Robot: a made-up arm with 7 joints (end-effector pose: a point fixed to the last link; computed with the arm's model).
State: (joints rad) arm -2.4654 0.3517 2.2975 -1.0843 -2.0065 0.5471 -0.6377
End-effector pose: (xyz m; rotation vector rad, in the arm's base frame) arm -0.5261 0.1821 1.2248 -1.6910 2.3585 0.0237
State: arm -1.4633 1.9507 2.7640 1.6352 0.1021 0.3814 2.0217
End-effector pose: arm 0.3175 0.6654 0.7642 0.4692 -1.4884 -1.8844
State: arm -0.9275 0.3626 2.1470 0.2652 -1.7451 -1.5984 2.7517
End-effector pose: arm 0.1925 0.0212 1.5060 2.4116 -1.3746 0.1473
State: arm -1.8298 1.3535 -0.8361 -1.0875 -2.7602 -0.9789 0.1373
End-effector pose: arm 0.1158 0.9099 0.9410 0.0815 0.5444 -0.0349
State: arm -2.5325 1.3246 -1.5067 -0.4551 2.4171 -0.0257 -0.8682
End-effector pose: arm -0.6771 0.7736 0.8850 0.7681 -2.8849 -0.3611
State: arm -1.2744 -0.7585 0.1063 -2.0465 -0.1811 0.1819 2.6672
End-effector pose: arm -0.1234 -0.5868 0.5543 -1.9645 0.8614 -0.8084
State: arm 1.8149 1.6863 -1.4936 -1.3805 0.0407 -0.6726 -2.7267
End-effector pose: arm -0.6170 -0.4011 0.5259 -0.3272 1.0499 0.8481
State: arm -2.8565 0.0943 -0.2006 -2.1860 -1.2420 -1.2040 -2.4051
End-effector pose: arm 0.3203 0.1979 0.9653 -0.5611 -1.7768 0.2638
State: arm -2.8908 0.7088 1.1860 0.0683 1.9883 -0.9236 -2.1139
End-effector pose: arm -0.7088 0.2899 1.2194 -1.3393 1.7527 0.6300
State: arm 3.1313 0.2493 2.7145 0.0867 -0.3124 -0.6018 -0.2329
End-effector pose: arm -0.2614 0.0703 1.5941 0.0400 1.1737 2.1403
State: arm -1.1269 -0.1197 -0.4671 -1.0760 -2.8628 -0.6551 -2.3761
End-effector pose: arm 0.0056 -0.4594 1.4526 1.2022 1.3176 2.1536
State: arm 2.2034 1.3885 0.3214 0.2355 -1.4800 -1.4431 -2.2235
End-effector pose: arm -0.7175 -0.5823 0.6920 0.0749 0.7010 1.0903
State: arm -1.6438 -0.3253 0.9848 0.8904 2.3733 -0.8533 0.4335
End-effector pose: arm 0.3744 0.0226 1.4361 0.3335 0.2179 -0.3357
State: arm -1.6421 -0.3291 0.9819 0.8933 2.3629 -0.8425 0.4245
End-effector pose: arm 0.3739 0.0197 1.4368 0.3510 0.2331 -0.3304
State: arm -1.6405 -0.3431 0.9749 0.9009 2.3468 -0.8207 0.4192
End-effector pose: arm 0.3737 0.0092 1.4377 0.3861 0.2518 -0.3217
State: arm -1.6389 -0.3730 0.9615 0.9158 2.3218 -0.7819 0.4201
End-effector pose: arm 0.3737 -0.0132 1.4384 0.4483 0.2761 -0.3082
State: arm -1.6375 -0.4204 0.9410 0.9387 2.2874 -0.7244 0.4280
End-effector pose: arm 0.3741 -0.0488 1.4377 0.5394 0.3074 -0.2905
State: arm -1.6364 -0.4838 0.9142 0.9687 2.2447 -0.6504 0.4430
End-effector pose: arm 0.3749 -0.0967 1.4338 0.6549 0.3462 -0.2706
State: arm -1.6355 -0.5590 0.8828 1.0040 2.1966 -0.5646 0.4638
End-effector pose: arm 0.3760 -0.1534 1.4246 0.7856 0.3924 -0.2517
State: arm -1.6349 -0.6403 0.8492 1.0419 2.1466 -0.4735 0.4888
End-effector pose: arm 0.3773 -0.2139 1.4091 0.9196 0.4444 -0.2359
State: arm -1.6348 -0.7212 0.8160 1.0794 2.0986 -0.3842 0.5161
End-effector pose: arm 0.3788 -0.2725 1.3883 1.0453 0.4987 -0.2246
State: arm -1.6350 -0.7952 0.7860 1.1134 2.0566 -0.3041 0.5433
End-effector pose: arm 0.3803 -0.3242 1.3645 1.1527 0.5501 -0.2183
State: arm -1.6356 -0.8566 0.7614 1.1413 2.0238 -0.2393 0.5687
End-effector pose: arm 0.3815 -0.3652 1.3415 1.2352 0.5924 -0.2166
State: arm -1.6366 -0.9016 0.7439 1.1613 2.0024 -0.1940 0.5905
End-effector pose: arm 0.3826 -0.3941 1.3230 1.2904 0.6204 -0.2186
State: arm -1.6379 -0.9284 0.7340 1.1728 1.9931 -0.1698 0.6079
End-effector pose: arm 0.3836 -0.4106 1.3113 1.3188 0.6311 -0.2234
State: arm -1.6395 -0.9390 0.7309 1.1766 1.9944 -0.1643 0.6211
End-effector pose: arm 0.3844 -0.4167 1.3067 1.3250 0.6256 -0.2300
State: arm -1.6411 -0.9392 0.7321 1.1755 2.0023 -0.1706 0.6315
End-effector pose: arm 0.3852 -0.4165 1.3067 1.3175 0.6096 -0.2375
